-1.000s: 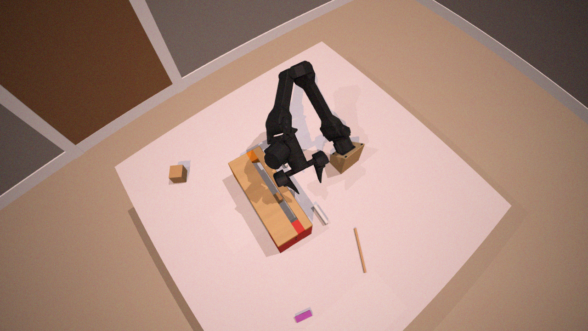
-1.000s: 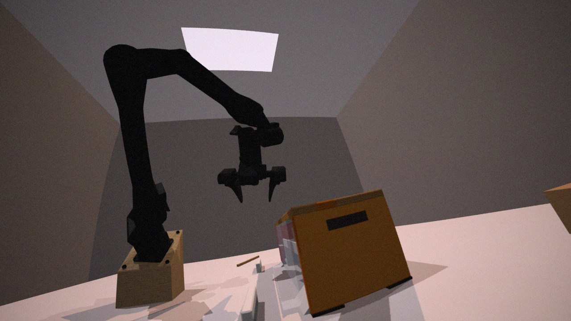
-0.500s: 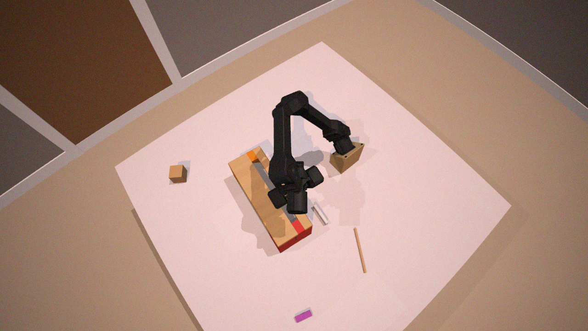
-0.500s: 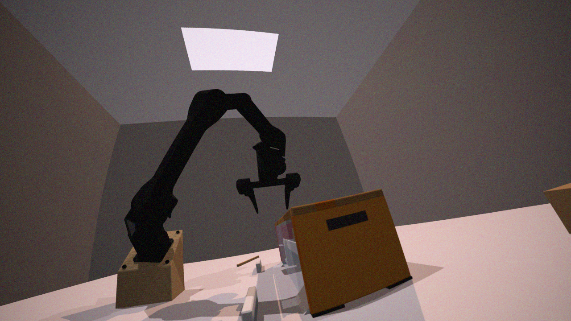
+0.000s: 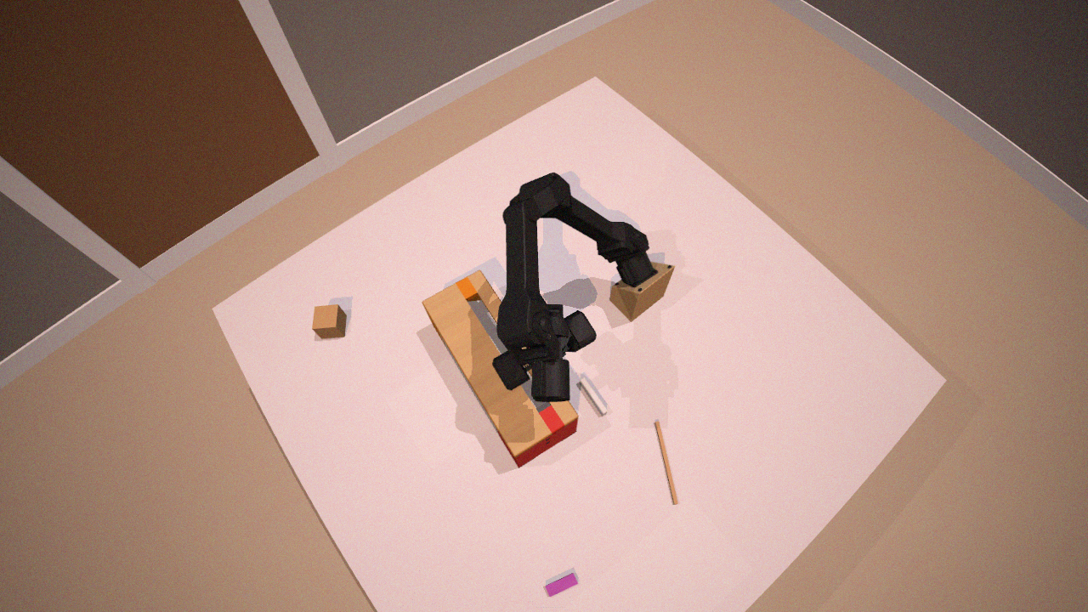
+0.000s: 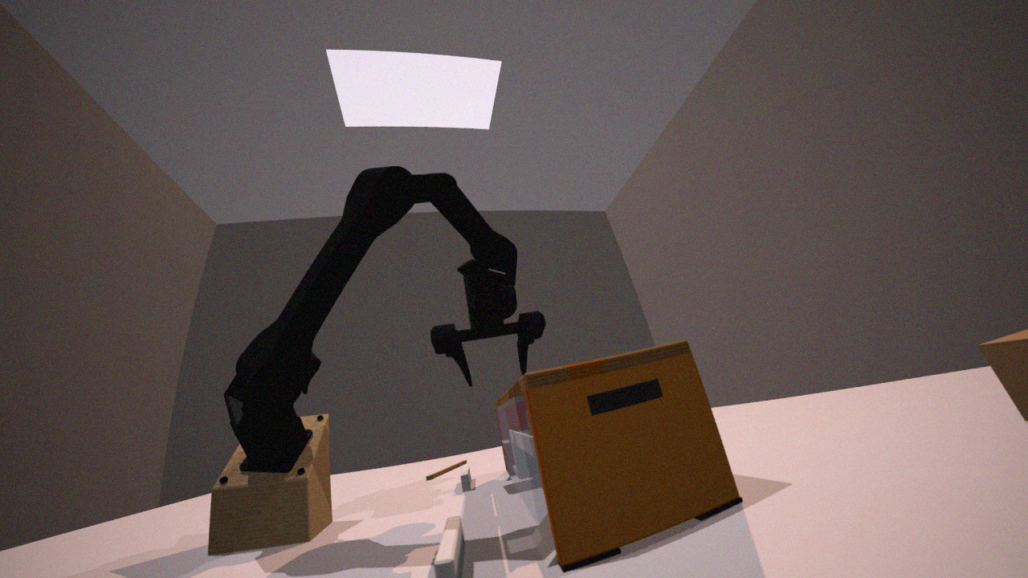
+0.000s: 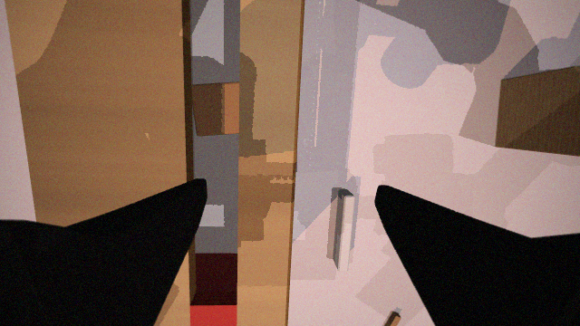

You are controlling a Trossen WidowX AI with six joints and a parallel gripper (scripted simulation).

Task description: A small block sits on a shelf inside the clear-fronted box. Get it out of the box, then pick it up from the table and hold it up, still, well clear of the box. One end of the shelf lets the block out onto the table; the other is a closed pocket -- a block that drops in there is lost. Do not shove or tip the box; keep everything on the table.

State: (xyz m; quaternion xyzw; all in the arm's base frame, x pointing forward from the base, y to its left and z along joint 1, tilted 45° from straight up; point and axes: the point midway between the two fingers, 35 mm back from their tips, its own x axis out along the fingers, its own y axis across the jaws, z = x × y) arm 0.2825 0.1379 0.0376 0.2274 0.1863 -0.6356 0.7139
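My gripper tip is now 50 mm short of the block, 40 mm to the left of it and 70 mm above it. Round my gripper tip: thin wooden stick: 130 mm behind, 290 mm to the left, 150 mm below; then wooden box: 30 mm ahead, 60 mm to the right, 90 mm below.
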